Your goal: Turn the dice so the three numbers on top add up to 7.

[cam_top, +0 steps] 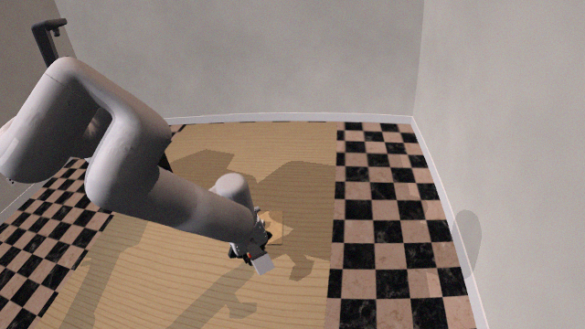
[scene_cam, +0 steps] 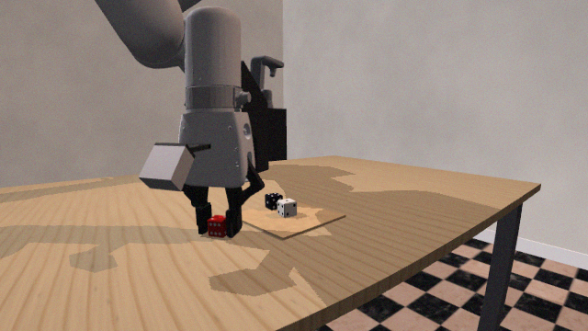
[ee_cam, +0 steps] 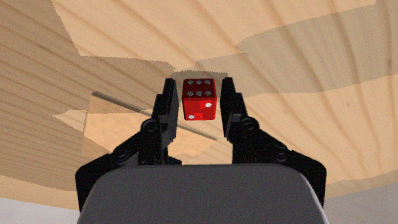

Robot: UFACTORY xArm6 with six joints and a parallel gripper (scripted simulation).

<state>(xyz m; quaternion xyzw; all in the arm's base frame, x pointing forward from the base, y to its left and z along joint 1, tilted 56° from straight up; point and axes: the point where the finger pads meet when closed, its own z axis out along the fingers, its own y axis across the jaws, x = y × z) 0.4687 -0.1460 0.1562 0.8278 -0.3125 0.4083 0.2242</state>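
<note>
Now: the red die 1 cm below my hand. Round my hand: white die (12 cm to the left, 1 cm below, 1 cm ahead); then tan mat (12 cm to the left, 2 cm below, 1 cm ahead); then black die (13 cm to the left, 4 cm behind, 1 cm below).
</note>
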